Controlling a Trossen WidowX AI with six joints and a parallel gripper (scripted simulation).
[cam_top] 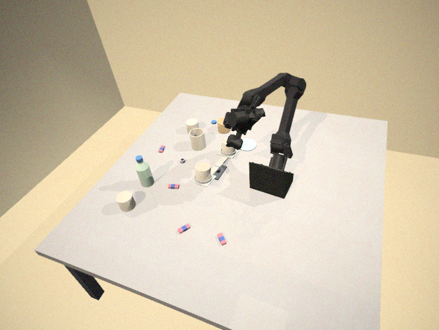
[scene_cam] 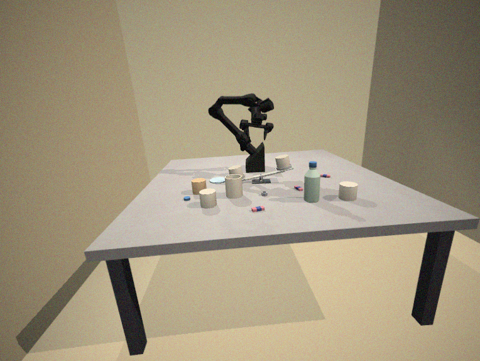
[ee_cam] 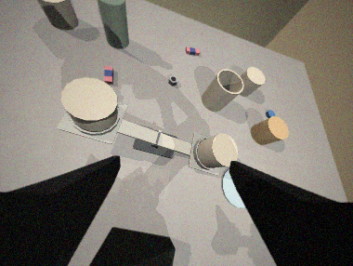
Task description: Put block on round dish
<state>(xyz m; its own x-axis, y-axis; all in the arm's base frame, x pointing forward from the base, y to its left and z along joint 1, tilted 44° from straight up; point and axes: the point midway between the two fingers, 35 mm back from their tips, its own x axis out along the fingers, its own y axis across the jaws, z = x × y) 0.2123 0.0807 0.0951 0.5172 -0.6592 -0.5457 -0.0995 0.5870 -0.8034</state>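
Right now my gripper tip is 180 mm above the green block, 130 mm to the left of it and 70 mm short of it. The rest, counted from my gripper tip: pale blue round dish (230 mm to the right, 220 mm below); balance (190 mm below, 80 mm ahead); nut (280 mm ahead, 220 mm below, 10 mm to the right).
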